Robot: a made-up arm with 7 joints. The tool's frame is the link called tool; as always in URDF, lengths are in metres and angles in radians. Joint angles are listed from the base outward. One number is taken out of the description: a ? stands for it. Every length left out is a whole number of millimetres.
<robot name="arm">
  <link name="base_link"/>
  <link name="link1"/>
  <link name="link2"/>
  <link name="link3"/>
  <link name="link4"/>
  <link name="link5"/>
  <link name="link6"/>
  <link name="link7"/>
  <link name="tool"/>
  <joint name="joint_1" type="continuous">
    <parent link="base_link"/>
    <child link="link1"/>
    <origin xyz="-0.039 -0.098 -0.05" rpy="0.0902 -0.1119 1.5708"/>
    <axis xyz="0 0 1"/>
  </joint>
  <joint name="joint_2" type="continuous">
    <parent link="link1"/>
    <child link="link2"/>
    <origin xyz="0.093 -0.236 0" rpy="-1.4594 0.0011 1.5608"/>
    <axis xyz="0 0 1"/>
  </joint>
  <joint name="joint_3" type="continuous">
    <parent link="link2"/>
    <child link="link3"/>
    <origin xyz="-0.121 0.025 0" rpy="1.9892 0.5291 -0.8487"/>
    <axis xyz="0 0 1"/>
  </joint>
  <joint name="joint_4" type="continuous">
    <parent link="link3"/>
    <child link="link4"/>
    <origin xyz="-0.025 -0.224 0" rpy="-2.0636 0.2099 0.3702"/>
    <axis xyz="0 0 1"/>
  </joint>
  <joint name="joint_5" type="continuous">
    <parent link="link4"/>
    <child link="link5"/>
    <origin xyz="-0.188 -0.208 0" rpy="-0.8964 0.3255 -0.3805"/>
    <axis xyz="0 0 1"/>
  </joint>
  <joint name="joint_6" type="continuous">
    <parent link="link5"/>
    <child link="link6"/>
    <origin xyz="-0.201 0.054 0" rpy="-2.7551 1.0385 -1.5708"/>
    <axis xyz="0 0 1"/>
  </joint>
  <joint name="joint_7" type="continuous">
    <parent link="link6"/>
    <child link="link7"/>
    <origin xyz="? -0.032 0" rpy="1.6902 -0.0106 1.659"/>
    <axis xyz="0 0 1"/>
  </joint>
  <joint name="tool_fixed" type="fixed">
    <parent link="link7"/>
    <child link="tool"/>
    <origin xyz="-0.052 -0.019 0" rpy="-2.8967 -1.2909 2.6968"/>
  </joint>
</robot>
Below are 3 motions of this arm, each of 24 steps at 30 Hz.
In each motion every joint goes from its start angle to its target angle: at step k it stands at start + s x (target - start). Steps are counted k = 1, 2, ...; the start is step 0. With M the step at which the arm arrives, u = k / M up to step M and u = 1 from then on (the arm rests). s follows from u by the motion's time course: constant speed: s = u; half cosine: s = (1 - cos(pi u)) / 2; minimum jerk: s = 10 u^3 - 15 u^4 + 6 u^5.
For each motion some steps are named. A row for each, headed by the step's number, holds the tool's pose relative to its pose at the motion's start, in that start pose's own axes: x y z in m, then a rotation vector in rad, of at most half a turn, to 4 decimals.
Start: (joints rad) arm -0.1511 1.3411 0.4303 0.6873 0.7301 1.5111 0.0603
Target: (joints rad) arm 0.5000 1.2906 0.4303 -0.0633 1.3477 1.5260 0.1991
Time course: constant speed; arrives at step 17
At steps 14, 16, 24:
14: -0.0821 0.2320 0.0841 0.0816 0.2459 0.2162
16: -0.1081 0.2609 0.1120 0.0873 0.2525 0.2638
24: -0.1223 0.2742 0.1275 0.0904 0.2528 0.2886

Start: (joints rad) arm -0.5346 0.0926 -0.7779 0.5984 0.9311 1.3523 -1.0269
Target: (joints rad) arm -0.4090 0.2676 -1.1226 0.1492 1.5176 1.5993 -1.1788
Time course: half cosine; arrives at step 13
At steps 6, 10, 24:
6: 0.0403 -0.0258 -0.0289 -0.2130 0.2830 -0.0117
10: 0.0744 -0.0547 -0.0682 -0.3919 0.5806 0.0005
24: 0.0829 -0.0632 -0.0812 -0.4383 0.6685 0.0089

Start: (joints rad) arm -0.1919 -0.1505 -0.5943 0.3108 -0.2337 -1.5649 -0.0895
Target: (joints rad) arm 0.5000 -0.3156 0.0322 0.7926 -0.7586 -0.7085 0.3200
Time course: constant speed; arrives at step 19
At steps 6, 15, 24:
6: 0.1467 0.2028 0.0848 0.2859 0.3278 -0.4007
15: 0.4371 0.3430 0.2361 0.9006 0.7930 -0.9599
24: 0.5662 0.3459 0.2984 1.2280 0.9879 -1.1801

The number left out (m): -0.047
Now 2 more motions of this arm.
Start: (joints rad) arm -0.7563 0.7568 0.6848 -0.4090 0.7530 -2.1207 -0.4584
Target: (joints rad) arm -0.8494 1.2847 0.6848 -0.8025 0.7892 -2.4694 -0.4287
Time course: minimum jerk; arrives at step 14
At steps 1, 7, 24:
1: -0.0003 0.0000 -0.0005 0.0007 -0.0014 -0.0010
7: -0.0377 -0.0060 -0.0725 0.1182 -0.2109 -0.1434
24: -0.0616 -0.0157 -0.1497 0.2570 -0.4082 -0.2784

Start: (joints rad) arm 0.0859 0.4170 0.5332 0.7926 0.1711 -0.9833 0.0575
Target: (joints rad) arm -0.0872 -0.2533 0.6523 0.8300 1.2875 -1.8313 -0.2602
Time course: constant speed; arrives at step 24
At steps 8, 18, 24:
8: -0.0437 -0.1286 0.0200 -0.1778 -0.2922 0.3532
18: -0.0328 -0.2915 0.0584 -0.1550 -0.6517 0.7754
24: 0.0068 -0.3727 0.0799 -0.0030 -0.8407 0.9733

